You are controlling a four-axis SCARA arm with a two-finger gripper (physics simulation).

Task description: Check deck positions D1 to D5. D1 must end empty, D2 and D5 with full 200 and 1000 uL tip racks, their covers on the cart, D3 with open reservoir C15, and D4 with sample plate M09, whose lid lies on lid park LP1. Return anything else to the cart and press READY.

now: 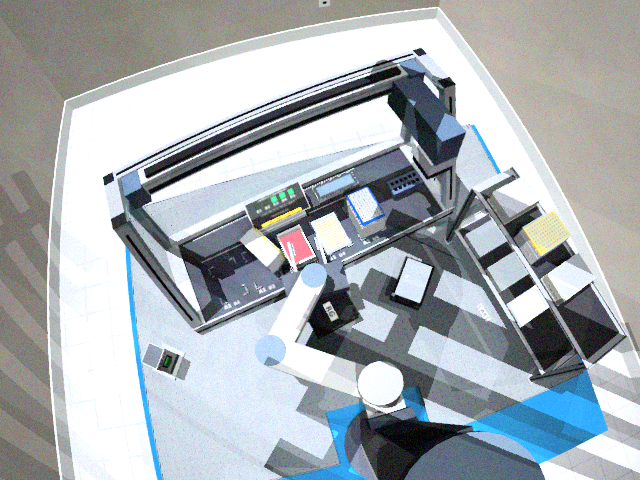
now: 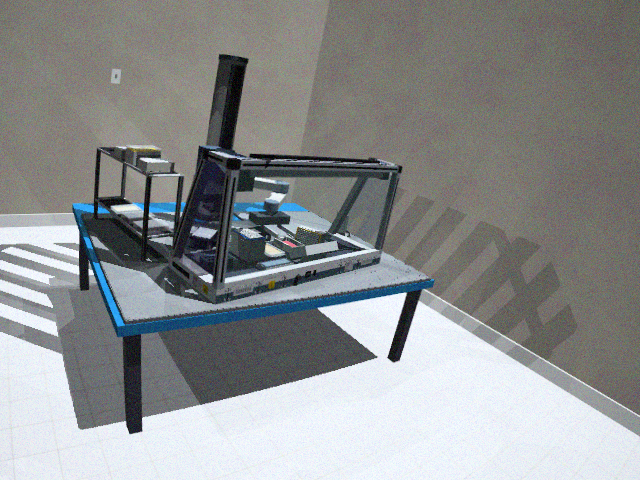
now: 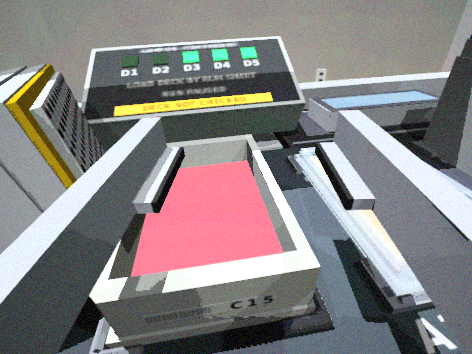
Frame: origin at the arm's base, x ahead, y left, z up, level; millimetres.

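Seen in the pictures: gripper, fingertip midpoint: (image 1: 302,239) (image 2: 286,236) (image 3: 248,133).
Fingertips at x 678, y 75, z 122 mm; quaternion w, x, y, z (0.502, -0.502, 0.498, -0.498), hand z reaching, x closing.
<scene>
A point is followed by its place in that frame.
My gripper (image 1: 305,241) @[z 122, x 678, y 75 mm] (image 3: 248,133) @[z 122, x 678, y 75 mm] is open and empty, its fingers over the sides of the open reservoir C15 (image 1: 297,246) @[z 73, x 681, y 98 mm] (image 3: 210,215) @[z 74, x 672, y 99 mm], which holds pink liquid on D3. The left fingertip is over its left wall; the right one is near the pale sample plate (image 1: 331,231) @[z 75, x 701, y -22 mm] (image 3: 382,242) @[z 75, x 650, y 11 mm] on D4; whether that plate wears a lid is unclear. A tip rack with a yellow band (image 1: 264,250) @[z 150, x 662, y 198 mm] (image 3: 42,132) @[z 137, x 651, y 154 mm] is tilted and askew at D2, beside the reservoir. A blue-edged tip rack (image 1: 364,204) (image 2: 250,240) stands on D5. D1 (image 1: 222,279) @[z 61, x 641, y 364 mm] holds no item.
The status panel (image 1: 277,202) @[z 134, x 824, y 124 mm] (image 3: 192,82) @[z 123, x 803, y 127 mm] shows D3, D4 and D5 lit, D1 and D2 dark. The cart (image 2: 147,217) @[z 199, x 618, y -547 mm] holds a yellow rack (image 1: 546,233) @[z 433, x 380, y -512 mm], white boxes and plates. A black box (image 1: 343,315) @[z 63, x 423, y 17 mm] and a black-edged holder (image 1: 413,280) @[z 70, x 466, y -226 mm] stand before the deck; a green-button box (image 1: 168,361) @[z 96, x 403, y 586 mm] sits left.
</scene>
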